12 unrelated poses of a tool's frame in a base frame.
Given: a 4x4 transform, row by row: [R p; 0 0 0 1], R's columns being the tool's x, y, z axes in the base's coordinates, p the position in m. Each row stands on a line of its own.
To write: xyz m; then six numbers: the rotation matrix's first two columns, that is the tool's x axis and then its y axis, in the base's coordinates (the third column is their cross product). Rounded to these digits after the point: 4 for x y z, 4 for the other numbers.
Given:
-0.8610 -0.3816 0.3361 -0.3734
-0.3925 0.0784 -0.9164 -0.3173
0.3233 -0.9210 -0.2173 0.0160
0 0 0 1
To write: -0.3734 -0.3173 0.0160 -0.8610 -0.3925 0.3233 -0.3816 0.0784 -0.9210
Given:
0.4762 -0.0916 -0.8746 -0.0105
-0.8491 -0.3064 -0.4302 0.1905
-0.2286 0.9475 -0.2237 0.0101
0 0 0 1
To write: -0.0105 0.1905 0.0101 0.4762 -0.8491 -0.2286 -0.0916 -0.3064 0.9475
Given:
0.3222 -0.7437 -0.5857 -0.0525
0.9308 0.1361 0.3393 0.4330
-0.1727 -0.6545 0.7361 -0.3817
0 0 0 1
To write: -0.0525 0.4330 -0.3817 0.3222 0.9308 -0.1727 -0.7437 0.1361 -0.6545
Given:
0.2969 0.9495 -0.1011 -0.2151
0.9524 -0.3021 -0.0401 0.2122
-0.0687 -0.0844 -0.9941 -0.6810
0 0 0 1
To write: -0.2151 0.2122 -0.6810 0.2969 0.9524 -0.0687 0.9495 -0.3021 -0.0844
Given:
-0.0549 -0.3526 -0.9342 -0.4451
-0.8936 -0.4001 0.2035 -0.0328
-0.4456 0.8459 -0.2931 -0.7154
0 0 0 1
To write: -0.4451 -0.0328 -0.7154 -0.0549 -0.8936 -0.4456 -0.3526 -0.4001 0.8459
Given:
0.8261 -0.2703 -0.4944 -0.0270
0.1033 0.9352 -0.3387 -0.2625
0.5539 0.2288 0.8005 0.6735
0 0 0 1
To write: -0.0270 -0.2625 0.6735 0.8261 0.1033 0.5539 -0.2703 0.9352 0.2288
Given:
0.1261 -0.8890 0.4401 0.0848
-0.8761 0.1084 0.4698 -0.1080
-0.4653 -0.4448 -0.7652 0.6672
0 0 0 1
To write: 0.0848 -0.1080 0.6672 0.1261 -0.8761 -0.4653 -0.8890 0.1084 -0.4448
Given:
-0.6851 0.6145 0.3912 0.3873
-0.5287 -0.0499 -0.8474 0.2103
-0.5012 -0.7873 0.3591 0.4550
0 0 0 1
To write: 0.3873 0.2103 0.4550 -0.6851 -0.5287 -0.5012 0.6145 -0.0499 -0.7873
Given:
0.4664 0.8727 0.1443 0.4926
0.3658 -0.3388 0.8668 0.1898
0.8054 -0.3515 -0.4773 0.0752
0 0 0 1
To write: 0.4926 0.1898 0.0752 0.4664 0.3658 0.8054 0.8727 -0.3388 -0.3515
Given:
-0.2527 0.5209 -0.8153 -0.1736
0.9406 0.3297 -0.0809 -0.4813
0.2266 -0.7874 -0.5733 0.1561
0 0 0 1
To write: -0.1736 -0.4813 0.1561 -0.2527 0.9406 0.2266 0.5209 0.3297 -0.7874
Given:
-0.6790 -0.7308 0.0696 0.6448
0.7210 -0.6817 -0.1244 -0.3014
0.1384 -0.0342 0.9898 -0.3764
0 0 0 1
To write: 0.6448 -0.3014 -0.3764 -0.6790 0.7210 0.1384 -0.7308 -0.6817 -0.0342
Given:
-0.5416 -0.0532 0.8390 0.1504
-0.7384 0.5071 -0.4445 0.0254
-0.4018 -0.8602 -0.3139 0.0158
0 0 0 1
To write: 0.1504 0.0254 0.0158 -0.5416 -0.7384 -0.4018 -0.0532 0.5071 -0.8602
